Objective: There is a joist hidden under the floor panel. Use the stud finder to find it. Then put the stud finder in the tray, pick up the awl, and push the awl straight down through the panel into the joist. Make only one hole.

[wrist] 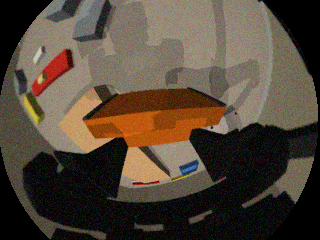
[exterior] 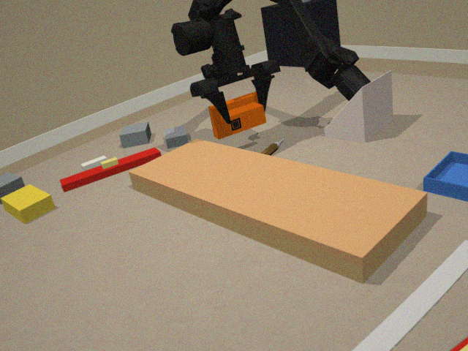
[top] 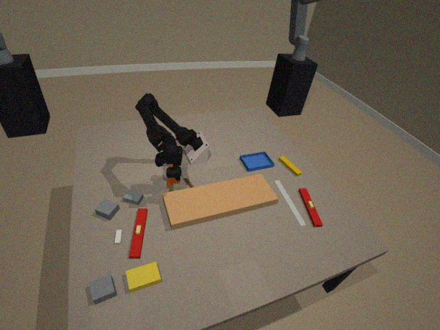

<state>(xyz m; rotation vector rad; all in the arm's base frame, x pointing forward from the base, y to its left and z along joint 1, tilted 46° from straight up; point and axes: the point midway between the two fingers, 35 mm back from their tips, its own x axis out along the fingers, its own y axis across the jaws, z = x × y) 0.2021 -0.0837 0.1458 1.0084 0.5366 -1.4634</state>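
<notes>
The orange stud finder is 10 mm ahead of my gripper tip and 10 mm to the right of it. From my gripper tip the other things lie so: small white piece 230 mm ahead, 300 mm to the right, 70 mm below; then awl 20 mm behind, 50 mm to the left, 70 mm below; then blue tray 60 mm behind, 470 mm to the left, 60 mm below.
</notes>
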